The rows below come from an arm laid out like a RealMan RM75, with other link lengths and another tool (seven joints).
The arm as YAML. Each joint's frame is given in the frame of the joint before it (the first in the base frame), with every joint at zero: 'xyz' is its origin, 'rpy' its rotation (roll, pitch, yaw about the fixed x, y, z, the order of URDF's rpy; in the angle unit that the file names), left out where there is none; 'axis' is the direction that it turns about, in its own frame. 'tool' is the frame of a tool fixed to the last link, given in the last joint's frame.
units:
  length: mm
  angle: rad
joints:
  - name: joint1
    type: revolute
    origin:
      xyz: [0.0, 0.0, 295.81]
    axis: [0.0, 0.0, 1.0]
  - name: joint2
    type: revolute
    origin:
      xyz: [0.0, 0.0, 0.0]
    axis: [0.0, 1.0, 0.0]
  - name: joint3
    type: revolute
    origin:
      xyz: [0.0, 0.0, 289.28]
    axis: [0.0, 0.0, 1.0]
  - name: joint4
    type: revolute
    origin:
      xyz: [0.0, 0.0, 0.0]
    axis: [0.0, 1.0, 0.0]
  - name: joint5
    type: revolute
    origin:
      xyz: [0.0, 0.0, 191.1]
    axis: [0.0, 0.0, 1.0]
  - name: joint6
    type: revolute
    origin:
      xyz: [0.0, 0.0, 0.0]
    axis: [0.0, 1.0, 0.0]
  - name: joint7
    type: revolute
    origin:
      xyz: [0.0, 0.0, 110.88]
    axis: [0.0, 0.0, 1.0]
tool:
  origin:
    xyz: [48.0, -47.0, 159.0]
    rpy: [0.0, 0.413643, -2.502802]
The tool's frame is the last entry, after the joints.
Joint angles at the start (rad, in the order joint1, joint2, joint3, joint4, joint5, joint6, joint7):
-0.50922, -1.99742, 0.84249, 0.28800, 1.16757, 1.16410, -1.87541
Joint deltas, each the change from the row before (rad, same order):
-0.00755, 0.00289, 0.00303, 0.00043, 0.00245, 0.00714, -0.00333
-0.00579, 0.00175, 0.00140, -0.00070, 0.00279, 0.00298, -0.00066
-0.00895, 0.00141, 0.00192, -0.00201, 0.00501, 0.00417, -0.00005
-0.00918, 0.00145, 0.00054, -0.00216, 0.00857, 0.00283, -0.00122
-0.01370, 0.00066, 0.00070, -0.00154, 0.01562, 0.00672, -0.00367
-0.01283, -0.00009, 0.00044, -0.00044, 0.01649, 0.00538, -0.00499
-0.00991, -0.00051, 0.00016, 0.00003, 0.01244, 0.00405, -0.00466
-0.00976, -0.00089, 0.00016, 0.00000, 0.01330, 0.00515, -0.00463
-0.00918, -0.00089, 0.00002, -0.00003, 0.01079, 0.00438, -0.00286
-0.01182, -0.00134, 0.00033, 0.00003, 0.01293, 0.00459, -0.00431
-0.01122, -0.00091, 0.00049, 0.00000, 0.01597, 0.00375, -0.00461
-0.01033, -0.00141, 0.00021, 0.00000, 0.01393, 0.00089, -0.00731
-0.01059, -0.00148, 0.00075, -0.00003, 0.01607, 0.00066, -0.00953
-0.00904, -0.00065, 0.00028, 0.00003, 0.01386, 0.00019, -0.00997
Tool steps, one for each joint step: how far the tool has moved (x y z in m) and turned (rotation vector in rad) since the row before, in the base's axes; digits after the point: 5 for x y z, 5 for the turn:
0.00549, 0.00216, 0.00012, -0.00428, -0.00007, -0.01475
0.00340, 0.00155, -0.00028, -0.00318, 0.00191, -0.00893
0.00523, 0.00204, -0.00141, -0.00604, 0.00281, -0.01322
0.00476, 0.00191, -0.00189, -0.00784, 0.00414, -0.01185
0.00834, 0.00237, -0.00388, -0.01437, 0.00497, -0.02081
0.00779, 0.00199, -0.00417, -0.01486, 0.00491, -0.01891
0.00609, 0.00143, -0.00329, -0.01147, 0.00281, -0.01419
0.00633, 0.00107, -0.00369, -0.01247, 0.00273, -0.01513
0.00588, 0.00110, -0.00301, -0.00982, 0.00269, -0.01403
0.00734, 0.00140, -0.00385, -0.01238, 0.00293, -0.01675
0.00658, 0.00094, -0.00431, -0.01424, 0.00585, -0.01594
0.00535, 0.00095, -0.00414, -0.01355, 0.00336, -0.01056
0.00527, 0.00063, -0.00486, -0.01630, 0.00388, -0.01007
0.00412, 0.00060, -0.00382, -0.01405, 0.00281, -0.00712

